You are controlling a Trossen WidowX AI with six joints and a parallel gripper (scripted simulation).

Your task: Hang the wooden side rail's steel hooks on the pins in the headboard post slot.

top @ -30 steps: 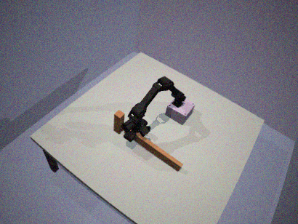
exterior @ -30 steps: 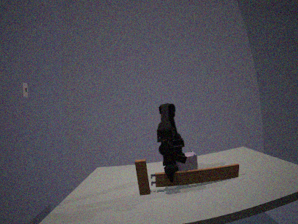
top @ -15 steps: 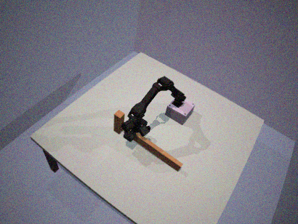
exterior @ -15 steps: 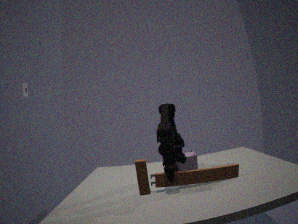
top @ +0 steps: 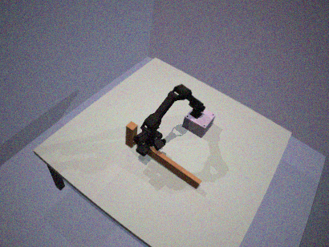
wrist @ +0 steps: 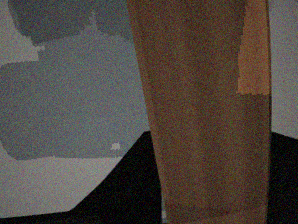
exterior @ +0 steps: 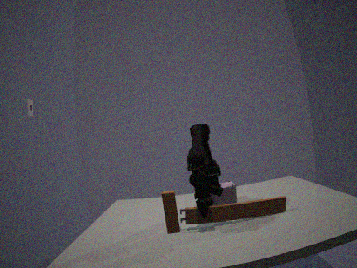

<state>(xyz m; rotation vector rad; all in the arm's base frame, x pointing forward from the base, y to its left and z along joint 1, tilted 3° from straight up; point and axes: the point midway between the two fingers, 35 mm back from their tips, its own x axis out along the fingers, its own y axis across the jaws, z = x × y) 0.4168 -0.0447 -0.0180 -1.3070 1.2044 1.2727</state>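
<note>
The headboard post lies 10 mm ahead of my gripper tip, 130 mm to the right of it and 40 mm above it.
</note>
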